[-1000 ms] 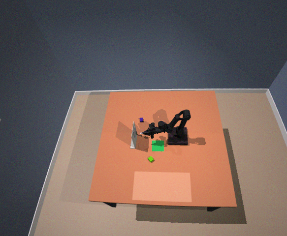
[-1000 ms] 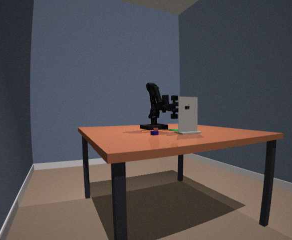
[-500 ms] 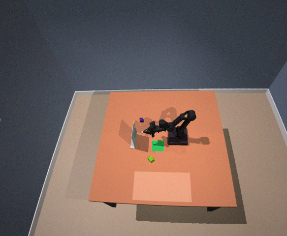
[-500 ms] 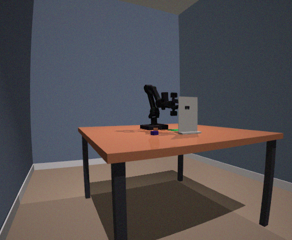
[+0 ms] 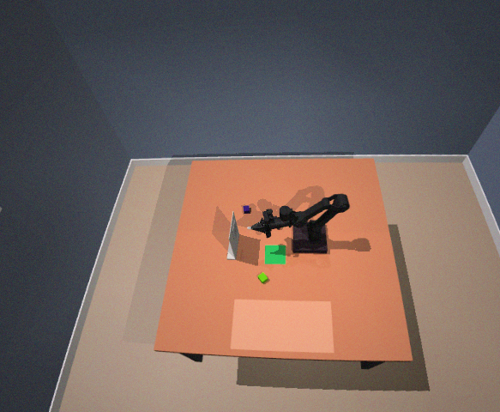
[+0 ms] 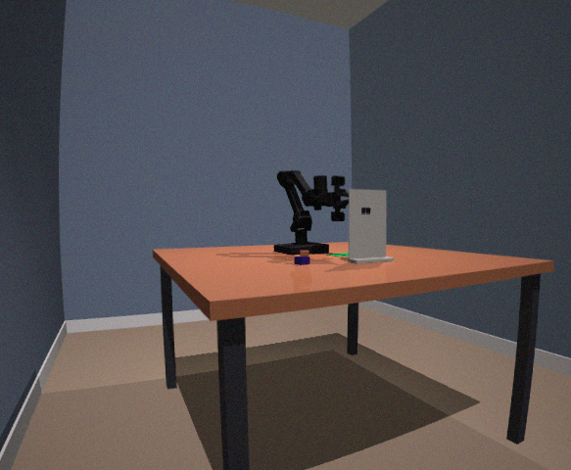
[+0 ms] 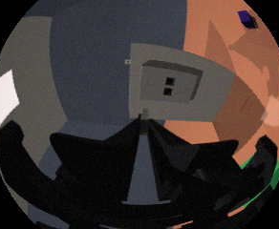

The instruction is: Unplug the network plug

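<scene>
Now: gripper tip 240 mm above the green marked square, 130 mm past it and 30 mm to the right of it. Also, from my gripper tip: white upright panel (120 mm below, 110 mm ahead).
</scene>
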